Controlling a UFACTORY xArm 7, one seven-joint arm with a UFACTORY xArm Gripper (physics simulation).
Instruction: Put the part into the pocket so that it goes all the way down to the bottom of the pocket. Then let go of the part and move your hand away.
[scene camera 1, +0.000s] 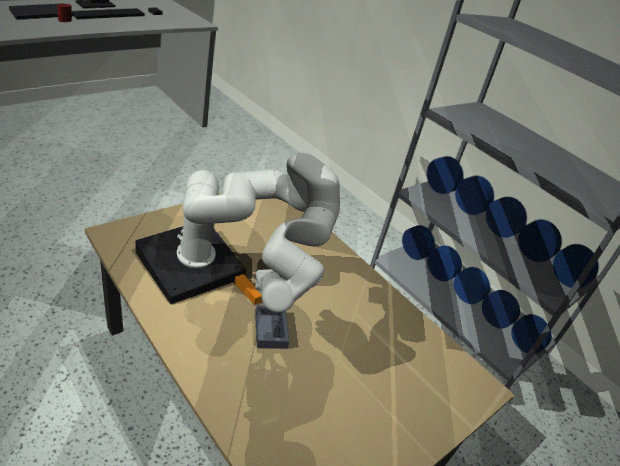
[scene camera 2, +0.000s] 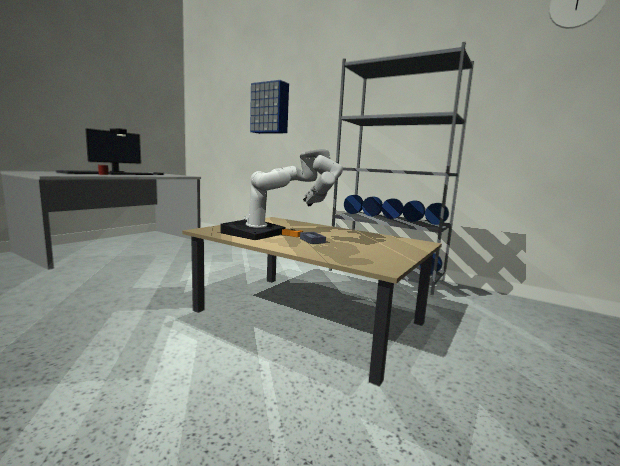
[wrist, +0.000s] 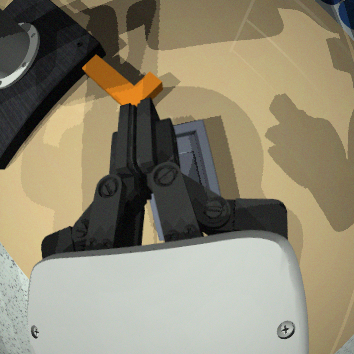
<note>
The gripper (wrist: 144, 118) is shut, with nothing in its grasp. Also in view: an orange L-shaped block (wrist: 120, 89). Further things: a dark grey pocket block (scene camera 1: 271, 328).
The dark grey pocket block is seen too in the wrist view (wrist: 195, 158).
</note>
